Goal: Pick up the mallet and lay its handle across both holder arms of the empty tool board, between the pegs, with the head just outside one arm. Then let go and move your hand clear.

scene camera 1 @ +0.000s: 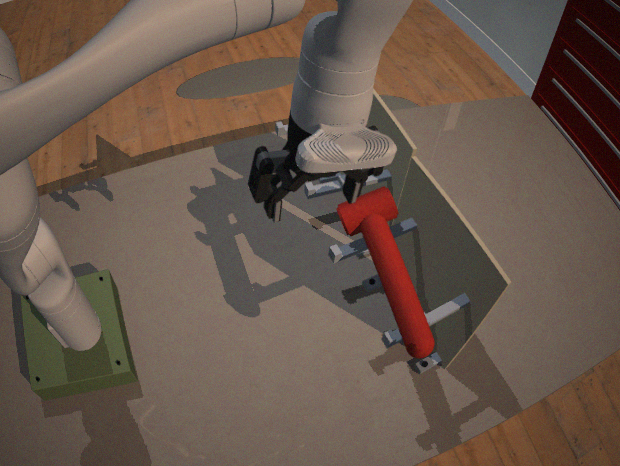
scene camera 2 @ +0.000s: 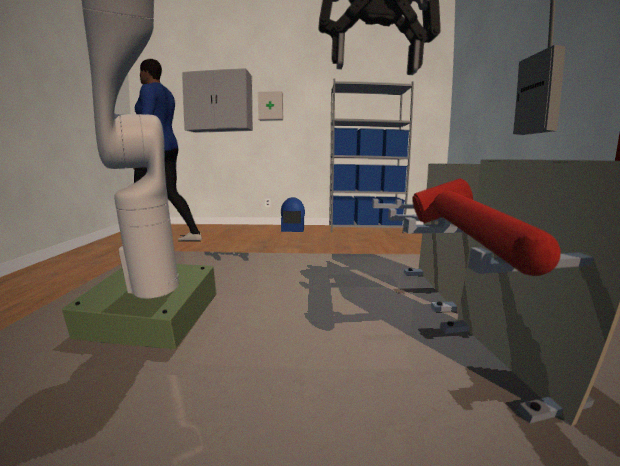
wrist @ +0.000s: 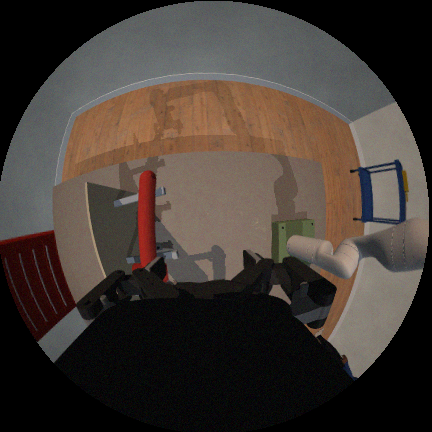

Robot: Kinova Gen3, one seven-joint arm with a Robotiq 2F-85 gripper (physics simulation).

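Pixels of known places: gripper, between the fingertips: (scene camera 1: 312, 206) (scene camera 2: 376, 70) (wrist: 203, 262); arm's base, origin of its link: (scene camera 1: 80, 328) (scene camera 2: 156, 286) (wrist: 293, 244).
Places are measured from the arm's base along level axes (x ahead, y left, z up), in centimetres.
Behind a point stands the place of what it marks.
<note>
The red mallet (scene camera 1: 395, 280) @(z 19.3, x 51.7, y -18.6 cm) (scene camera 2: 493, 227) @(z 18.0, x 50.1, y -24.3 cm) (wrist: 147, 220) @(z 19.2, x 51.4, y -18.3 cm) lies across the near holder arm (scene camera 1: 448, 310) @(z 14.6, x 59.5, y -24.8 cm) (scene camera 2: 573, 259) @(z 14.5, x 60.7, y -25.1 cm) (wrist: 125, 200) @(z 14.6, x 59.5, y -24.2 cm) and the far holder arm (scene camera 1: 403, 228) @(z 14.6, x 59.9, y -8.0 cm) of the grey-green tool board (scene camera 1: 476, 280) @(z 19.5, x 63.9, y -23.8 cm) (scene camera 2: 541, 320) @(z 3.8, x 63.6, y -20.4 cm) (wrist: 107, 215) @(z 18.5, x 63.6, y -20.8 cm). Its handle runs along the board, inside the raised arm ends. Its head is just beyond the far arm, on the side of the second board. My gripper (scene camera 1: 315, 202) @(z 35.7, x 39.3, y -14.0 cm) (scene camera 2: 376, 67) @(z 35.7, x 39.3, y -14.0 cm) (wrist: 203, 262) @(z 35.7, x 39.3, y -14.0 cm) is open and empty. In scene camera 2 it is high above the mallet and to its left, well apart from it.
A second board (scene camera 1: 403, 160) @(z 20.3, x 64.0, y 1.5 cm) with its own holder arms (scene camera 1: 320, 187) @(z 13.9, x 50.6, y 5.3 cm) stands beyond the mallet's head. The robot's green base block (scene camera 1: 117, 320) @(z -0.2, x 8.2, y -0.3 cm) (scene camera 2: 195, 310) @(z -4.5, x 8.4, y -1.1 cm) (wrist: 292, 225) @(z -0.6, x 0.4, y -8.7 cm) is across the table from the boards. A red drawer cabinet (scene camera 1: 586, 60) (wrist: 40, 280) stands behind them.
</note>
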